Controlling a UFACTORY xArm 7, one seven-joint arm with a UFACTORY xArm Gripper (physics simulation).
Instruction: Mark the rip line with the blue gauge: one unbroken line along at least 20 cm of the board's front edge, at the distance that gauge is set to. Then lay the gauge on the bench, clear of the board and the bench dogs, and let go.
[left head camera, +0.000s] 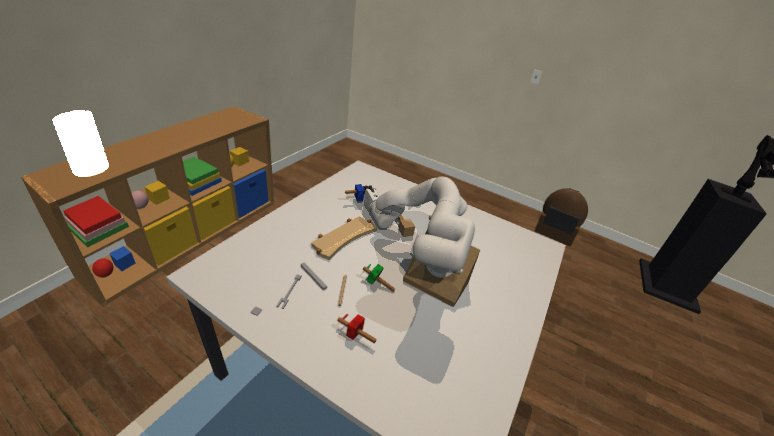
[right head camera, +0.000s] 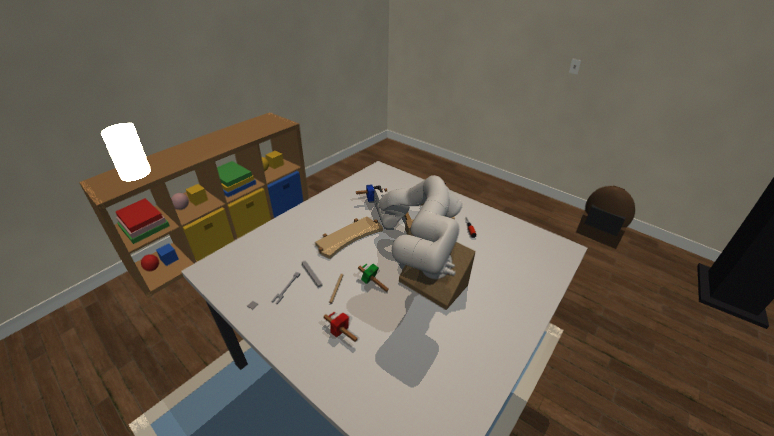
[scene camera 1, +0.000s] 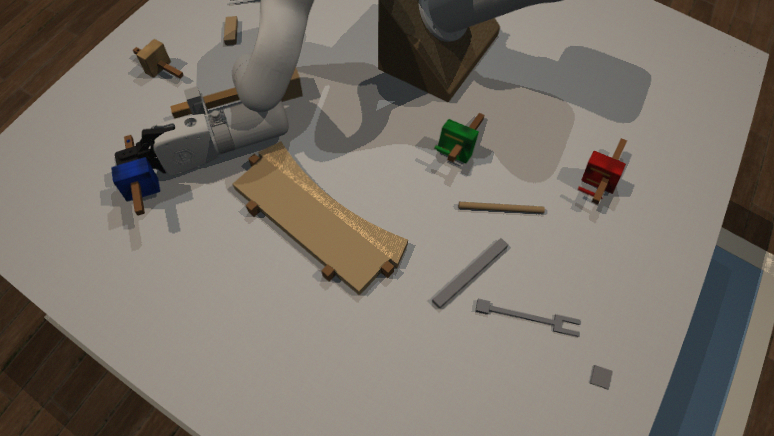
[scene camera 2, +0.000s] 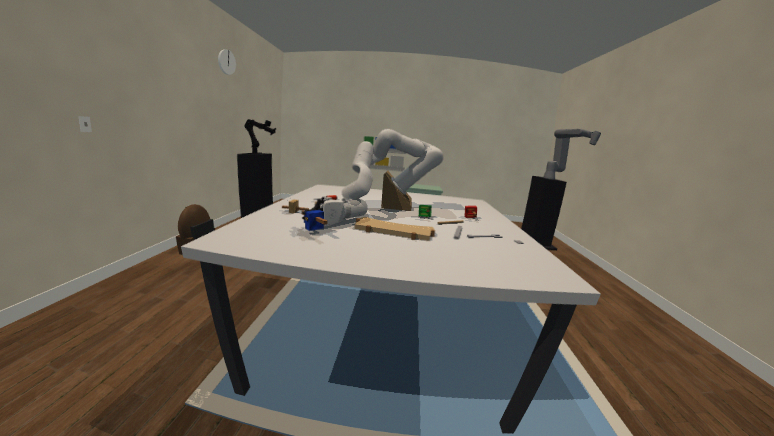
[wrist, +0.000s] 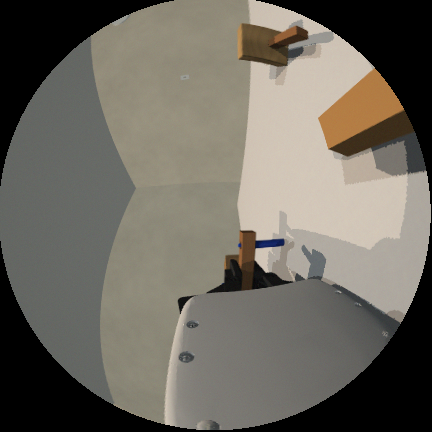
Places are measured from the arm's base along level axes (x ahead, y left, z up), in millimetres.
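Pixels of known places: gripper, between the fingertips: (left head camera: 364, 188) (right head camera: 376, 188) (scene camera 1: 118, 164) (scene camera 2: 303, 216) (wrist: 240, 269); arm's base, origin of its link: (scene camera 1: 442, 10) (scene camera 2: 398, 186).
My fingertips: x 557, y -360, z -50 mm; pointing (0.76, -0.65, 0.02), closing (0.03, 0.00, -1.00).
For each thing: its top centre in the pictures, then the offset to it from my fingertips. "pt": a spot on its surface instead.
- blue gauge, centre of its top: (scene camera 1: 127, 166) (scene camera 2: 313, 211) (left head camera: 360, 186) (right head camera: 371, 187) dx +4, dy +38, dz +24 mm
- brown beam, a spot on its surface: (wrist: 247, 255) pt dx -43, dy -1, dz -1 mm
- tan board, centre of its top: (scene camera 1: 317, 210) (scene camera 2: 394, 225) (left head camera: 345, 234) (right head camera: 349, 234) dx -102, dy +344, dz -40 mm
- mallet, a spot on its surface: (scene camera 1: 293, 86) pt dx -307, dy +168, dz -26 mm
- plain wooden gauge, centre of its top: (wrist: 239, 38) (scene camera 1: 152, 49) (scene camera 2: 295, 200) dx -246, dy -130, dz -4 mm
- wooden block, centre of its top: (scene camera 1: 230, 27) dx -398, dy -56, dz -46 mm
- green gauge, centre of its top: (scene camera 1: 465, 121) (left head camera: 380, 270) (right head camera: 374, 270) (scene camera 2: 425, 203) dx -360, dy +498, dz +4 mm
- red gauge, centre of its top: (scene camera 1: 611, 158) (left head camera: 358, 322) (right head camera: 341, 320) (scene camera 2: 471, 205) dx -415, dy +758, dz +5 mm
- dowel, centre of its top: (scene camera 1: 502, 205) (left head camera: 342, 288) (right head camera: 336, 287) dx -265, dy +618, dz -48 mm
- grey bar, centre of its top: (scene camera 1: 471, 271) (left head camera: 313, 274) (right head camera: 311, 272) dx -128, dy +619, dz -50 mm
- forked tool, centre of its top: (scene camera 1: 529, 315) (left head camera: 289, 290) (right head camera: 286, 286) dx -102, dy +733, dz -52 mm
- small grey plate, centre of its top: (scene camera 1: 601, 376) dx -63, dy +874, dz -57 mm
The blue gauge (left head camera: 359, 192) (right head camera: 370, 193) (scene camera 1: 135, 179) (scene camera 2: 313, 220) has a brown beam (wrist: 247, 255). My gripper (scene camera 1: 131, 156) is shut on it and holds it above the bench, beyond the left end of the board in scene camera 1, apart from the board. The tan board (left head camera: 343, 237) (right head camera: 349, 236) (scene camera 1: 308, 222) (scene camera 2: 394, 229) lies flat, with one straight long edge and one curved one. Small brown bench dogs (scene camera 1: 252, 207) (scene camera 1: 328, 271) stand at its straight edge, and others (scene camera 1: 387, 268) (scene camera 1: 254, 158) at its ends. I cannot make out a marked line on the board. The fingertips are partly hidden.
A mallet (scene camera 1: 293, 86) lies behind the gripper, near a plain wooden gauge (scene camera 1: 154, 56) (wrist: 262, 45) and a wooden block (scene camera 1: 230, 30). A green gauge (scene camera 1: 458, 140), red gauge (scene camera 1: 603, 172), dowel (scene camera 1: 501, 207), grey bar (scene camera 1: 470, 273), forked tool (scene camera 1: 525, 314) and small grey plate (scene camera 1: 601, 376) lie right of the board.
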